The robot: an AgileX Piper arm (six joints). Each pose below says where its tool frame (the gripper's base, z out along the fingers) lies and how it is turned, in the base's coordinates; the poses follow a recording.
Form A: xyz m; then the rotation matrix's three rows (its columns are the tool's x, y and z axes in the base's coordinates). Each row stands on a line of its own.
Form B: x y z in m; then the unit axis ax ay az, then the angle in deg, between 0 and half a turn. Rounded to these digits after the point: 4 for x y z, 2 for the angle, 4 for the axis.
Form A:
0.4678, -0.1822, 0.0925
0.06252, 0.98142, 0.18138
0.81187, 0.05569, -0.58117
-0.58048, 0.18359, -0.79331
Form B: 0.4678, -0.1822, 0.0925, 0.6999, 0.6972, -0.1552, 146.88
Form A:
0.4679, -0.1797, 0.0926
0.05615, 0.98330, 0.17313
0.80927, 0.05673, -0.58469
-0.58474, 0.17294, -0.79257
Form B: 0.4679, -0.1797, 0.0926, 0.6979, 0.6981, -0.1603, 147.12
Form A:
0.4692, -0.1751, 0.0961
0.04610, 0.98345, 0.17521
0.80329, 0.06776, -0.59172
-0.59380, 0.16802, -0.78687
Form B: 0.4692, -0.1751, 0.0961, 0.6932, 0.7017, -0.1644, 146.77
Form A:
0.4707, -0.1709, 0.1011
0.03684, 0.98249, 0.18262
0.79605, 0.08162, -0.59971
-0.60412, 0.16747, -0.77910
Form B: 0.4707, -0.1709, 0.1011, 0.6883, 0.7059, -0.1673, 146.13
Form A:
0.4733, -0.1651, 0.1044
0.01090, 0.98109, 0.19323
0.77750, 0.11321, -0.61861
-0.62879, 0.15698, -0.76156
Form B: 0.4733, -0.1651, 0.1044, 0.6754, 0.7158, -0.1773, 144.96
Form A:
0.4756, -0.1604, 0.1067
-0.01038, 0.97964, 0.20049
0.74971, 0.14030, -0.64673
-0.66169, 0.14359, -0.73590
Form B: 0.4756, -0.1604, 0.1067, 0.6630, 0.7233, -0.1929, 143.42
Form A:
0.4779, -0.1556, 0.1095
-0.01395, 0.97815, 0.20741
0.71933, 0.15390, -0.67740
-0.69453, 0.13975, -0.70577
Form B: 0.4779, -0.1556, 0.1095, 0.6567, 0.7249, -0.2080, 141.53
